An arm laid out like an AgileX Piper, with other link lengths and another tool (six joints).
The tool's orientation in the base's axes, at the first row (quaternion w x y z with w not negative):
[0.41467, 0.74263, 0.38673, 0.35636]
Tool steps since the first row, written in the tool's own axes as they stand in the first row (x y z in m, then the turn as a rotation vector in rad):
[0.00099, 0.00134, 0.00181, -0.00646, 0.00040, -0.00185]
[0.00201, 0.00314, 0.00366, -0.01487, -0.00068, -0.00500]
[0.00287, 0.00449, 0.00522, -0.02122, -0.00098, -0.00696]
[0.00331, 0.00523, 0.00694, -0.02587, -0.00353, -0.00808]
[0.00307, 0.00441, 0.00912, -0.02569, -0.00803, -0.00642]
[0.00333, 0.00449, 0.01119, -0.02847, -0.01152, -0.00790]
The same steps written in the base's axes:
[0.00235, -0.00023, 0.00067, -0.00435, -0.00513, -0.00025]
[0.00488, -0.00062, 0.00175, -0.01109, -0.01099, -0.00170]
[0.00697, -0.00088, 0.00250, -0.01567, -0.01574, -0.00250]
[0.00884, -0.00135, 0.00256, -0.01941, -0.01850, -0.00529]
[0.01035, -0.00201, 0.00090, -0.01918, -0.01730, -0.00994]
[0.01225, -0.00251, 0.00020, -0.02265, -0.01797, -0.01303]

